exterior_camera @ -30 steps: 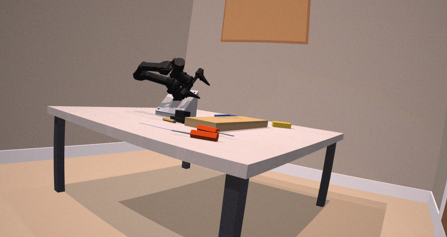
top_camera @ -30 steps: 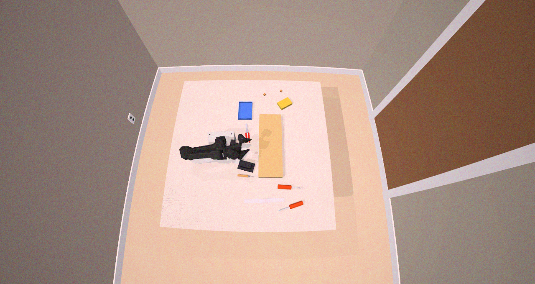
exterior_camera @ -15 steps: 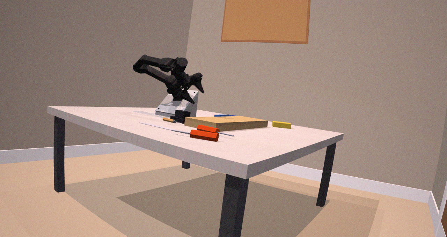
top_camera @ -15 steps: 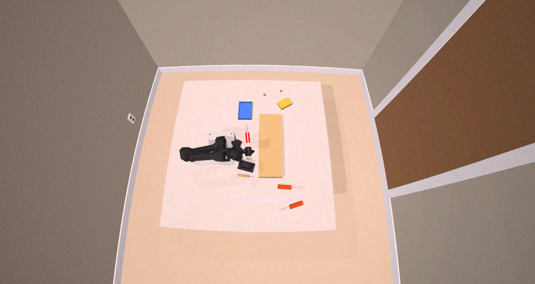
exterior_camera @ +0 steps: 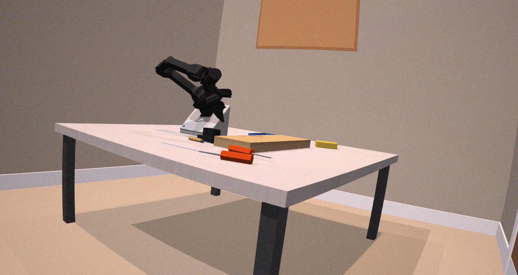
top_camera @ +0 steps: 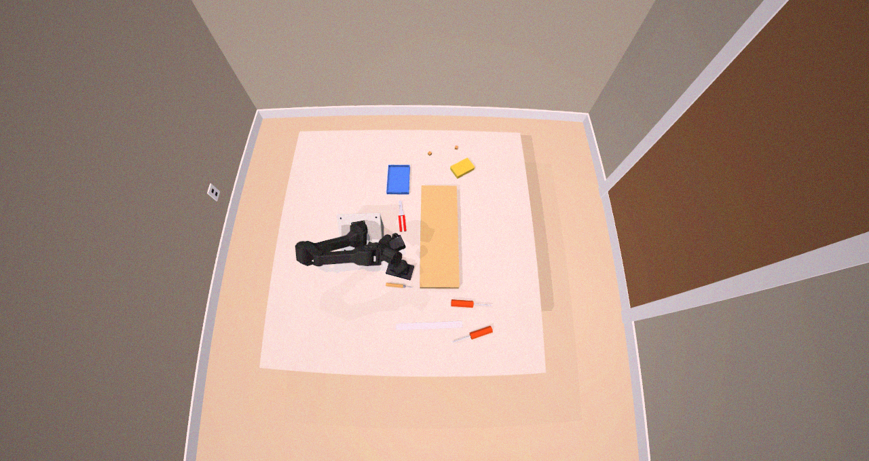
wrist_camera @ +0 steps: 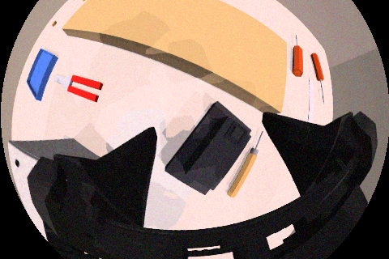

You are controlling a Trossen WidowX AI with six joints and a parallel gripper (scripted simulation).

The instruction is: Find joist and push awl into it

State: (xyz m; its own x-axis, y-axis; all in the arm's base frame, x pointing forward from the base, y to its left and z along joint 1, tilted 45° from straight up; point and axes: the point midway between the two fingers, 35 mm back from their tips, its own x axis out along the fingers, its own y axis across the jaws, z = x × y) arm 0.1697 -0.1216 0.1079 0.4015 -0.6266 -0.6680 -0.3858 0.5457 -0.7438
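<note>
The black stud finder lies 10 mm behind my gripper tip, 40 mm to the right of it and 50 mm below it. Also, from my gripper tip: awl (30 mm behind, 110 mm to the right, 90 mm below); then blue tray (20 mm ahead, 450 mm to the left, 80 mm below); then thin white strip (70 mm ahead, 310 mm to the right, 100 mm below).
</note>
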